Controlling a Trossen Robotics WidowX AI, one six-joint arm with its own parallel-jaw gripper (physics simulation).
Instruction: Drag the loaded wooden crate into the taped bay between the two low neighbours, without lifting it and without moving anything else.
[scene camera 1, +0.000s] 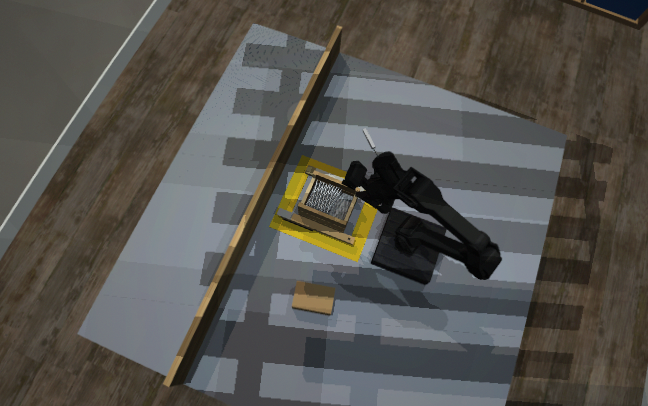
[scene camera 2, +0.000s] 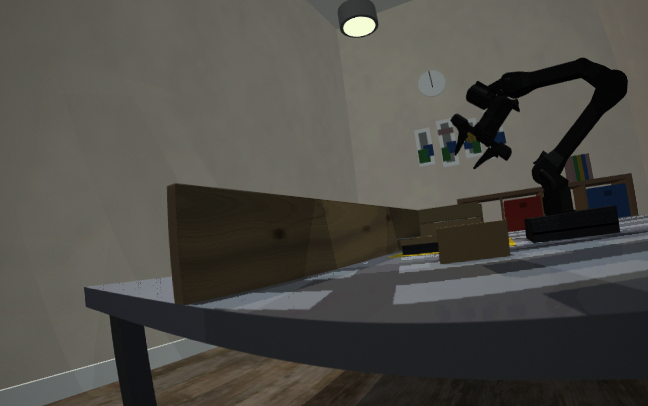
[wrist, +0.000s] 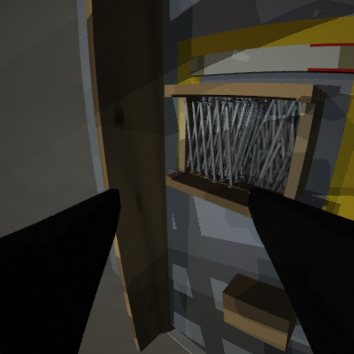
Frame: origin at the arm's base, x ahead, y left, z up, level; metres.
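Where they show: gripper, fingertip midpoint: (scene camera 1: 349, 188) (scene camera 2: 464, 162) (wrist: 185, 197); arm's base, origin of the base link: (scene camera 1: 407, 243) (scene camera 2: 560, 213).
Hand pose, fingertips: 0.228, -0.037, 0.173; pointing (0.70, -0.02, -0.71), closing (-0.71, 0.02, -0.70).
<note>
Things, the pixels of their top centre, and the offset from my fingertips, as dx, dy, dz. "pt": a spot on its surface instead.
- wooden crate, middle of its top: (wrist: 217, 148) (scene camera 2: 451, 206) (scene camera 1: 329, 197) +0.053, +0.005, -0.116
- upper neighbour, surface spot: (scene camera 1: 311, 171) pt +0.153, -0.095, -0.214
- pale bar, middle of its top: (wrist: 260, 59) (scene camera 1: 339, 180) +0.053, -0.098, -0.214
- lower neighbour, middle of its top: (scene camera 2: 445, 233) (scene camera 1: 315, 225) +0.065, +0.089, -0.186
- loose wooden block, middle of its top: (scene camera 2: 469, 224) (wrist: 252, 321) (scene camera 1: 313, 297) -0.015, +0.305, -0.169
- thin white-handled tool, middle of its top: (scene camera 1: 370, 141) +0.002, -0.285, -0.217
The wooden crate (scene camera 1: 322, 216) (scene camera 2: 450, 213) (wrist: 240, 90), filled with nails, sits upright inside the yellow-taped bay (scene camera 1: 322, 241) (wrist: 225, 44). It lies between two low neighbours. The upper neighbour (scene camera 1: 311, 171) is a pale bar (wrist: 250, 62) with red lines in the wrist view. The lower neighbour (scene camera 1: 320, 229) (scene camera 2: 420, 248) is a low wooden piece, mostly hidden behind the crate in the wrist view. A narrow gap shows between crate and upper bar; the lower gap is unclear. My gripper (scene camera 1: 362, 190) (scene camera 2: 465, 161) (wrist: 185, 197) is open, empty and well above the crate, apart from it.
A long upright board (scene camera 1: 258, 200) (scene camera 2: 250, 245) (wrist: 132, 150) runs along the bay's left side. A loose wooden block (scene camera 1: 313, 298) (scene camera 2: 474, 242) (wrist: 257, 312) lies below the bay. A thin white-handled tool (scene camera 1: 369, 138) lies above it. My arm's base (scene camera 1: 407, 245) stands right of the bay.
</note>
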